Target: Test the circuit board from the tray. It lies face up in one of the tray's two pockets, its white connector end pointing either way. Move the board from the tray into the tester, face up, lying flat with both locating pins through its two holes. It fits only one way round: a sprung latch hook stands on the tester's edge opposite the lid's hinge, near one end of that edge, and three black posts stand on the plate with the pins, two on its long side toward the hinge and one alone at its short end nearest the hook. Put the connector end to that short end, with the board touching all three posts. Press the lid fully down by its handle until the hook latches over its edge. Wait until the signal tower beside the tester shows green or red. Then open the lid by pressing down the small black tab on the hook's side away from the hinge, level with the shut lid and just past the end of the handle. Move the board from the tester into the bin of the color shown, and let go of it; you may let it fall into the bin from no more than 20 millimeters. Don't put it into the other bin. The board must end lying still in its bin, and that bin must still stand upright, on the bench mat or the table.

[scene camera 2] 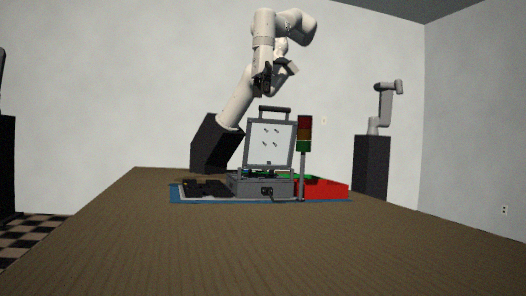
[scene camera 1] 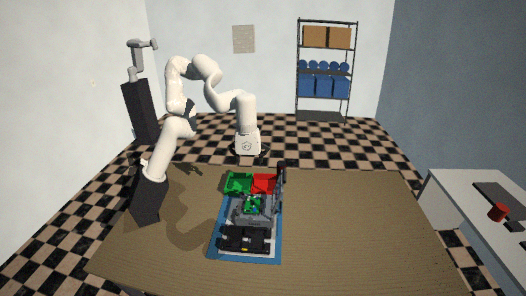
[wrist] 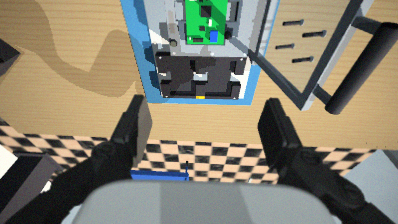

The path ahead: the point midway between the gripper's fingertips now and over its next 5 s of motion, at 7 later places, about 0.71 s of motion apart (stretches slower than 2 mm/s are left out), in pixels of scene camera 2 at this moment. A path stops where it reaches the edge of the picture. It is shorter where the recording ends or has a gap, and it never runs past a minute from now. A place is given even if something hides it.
The gripper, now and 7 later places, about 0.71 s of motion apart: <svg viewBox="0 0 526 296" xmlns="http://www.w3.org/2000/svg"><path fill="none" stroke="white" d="M261 96L262 97L274 93L275 97L275 100L274 113L274 113L272 112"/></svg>
